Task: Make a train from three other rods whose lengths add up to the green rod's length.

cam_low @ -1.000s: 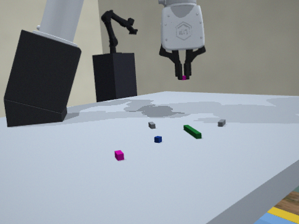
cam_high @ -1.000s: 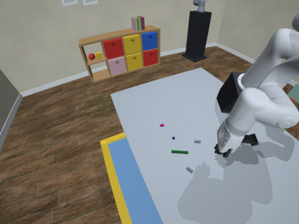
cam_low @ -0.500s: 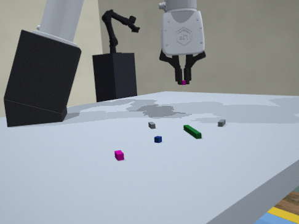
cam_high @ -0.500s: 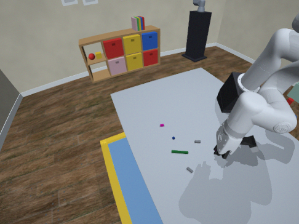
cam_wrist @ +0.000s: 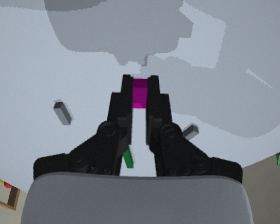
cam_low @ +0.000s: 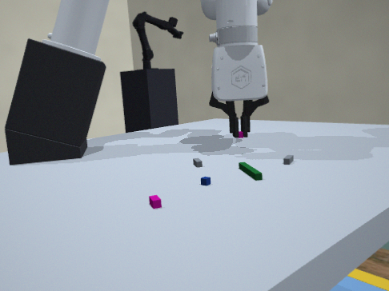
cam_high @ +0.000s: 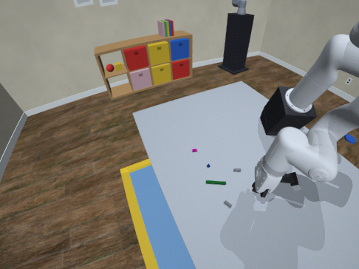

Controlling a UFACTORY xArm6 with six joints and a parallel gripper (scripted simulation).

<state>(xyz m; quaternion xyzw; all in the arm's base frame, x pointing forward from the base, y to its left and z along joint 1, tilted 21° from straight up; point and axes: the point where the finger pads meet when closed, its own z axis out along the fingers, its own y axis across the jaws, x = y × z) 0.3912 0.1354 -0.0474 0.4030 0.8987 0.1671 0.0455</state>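
Right now my hand is 9 cm short of the green rod, 12 cm to the left of it and 5 cm above it. Also, from my hand: blue rod: 7 cm ahead, 20 cm to the right, 5 cm below.
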